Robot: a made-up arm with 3 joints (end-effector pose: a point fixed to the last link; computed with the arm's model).
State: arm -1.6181 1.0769 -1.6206
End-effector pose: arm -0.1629 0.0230 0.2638 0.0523 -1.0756 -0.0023
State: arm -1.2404 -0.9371 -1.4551
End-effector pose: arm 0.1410 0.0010 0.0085 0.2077 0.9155 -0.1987
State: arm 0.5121 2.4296 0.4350
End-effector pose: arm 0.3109 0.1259 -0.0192 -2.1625 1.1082 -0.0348
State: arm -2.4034 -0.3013 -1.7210
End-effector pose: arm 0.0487 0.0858 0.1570 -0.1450 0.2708 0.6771
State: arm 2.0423 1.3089 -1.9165
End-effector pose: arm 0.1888 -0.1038 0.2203 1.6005 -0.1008 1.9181
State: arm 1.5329 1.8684 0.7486
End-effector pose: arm 0.2700 -0.1987 0.0461 -0.7938 1.7306 -0.5379
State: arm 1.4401 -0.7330 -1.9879
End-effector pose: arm -0.1058 -0.0160 0.0822 -1.0005 -0.2811 2.6799
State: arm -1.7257 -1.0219 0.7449
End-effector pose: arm 0.0328 0.2165 0.0924 1.1524 0.6153 2.2004
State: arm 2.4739 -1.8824 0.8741
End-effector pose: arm -0.1905 -0.0901 -0.0315 -0.2096 -2.0242 -1.0634
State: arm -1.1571 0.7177 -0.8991
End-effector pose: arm -0.0171 0.1254 0.2871 -0.3716 -0.6162 0.2468
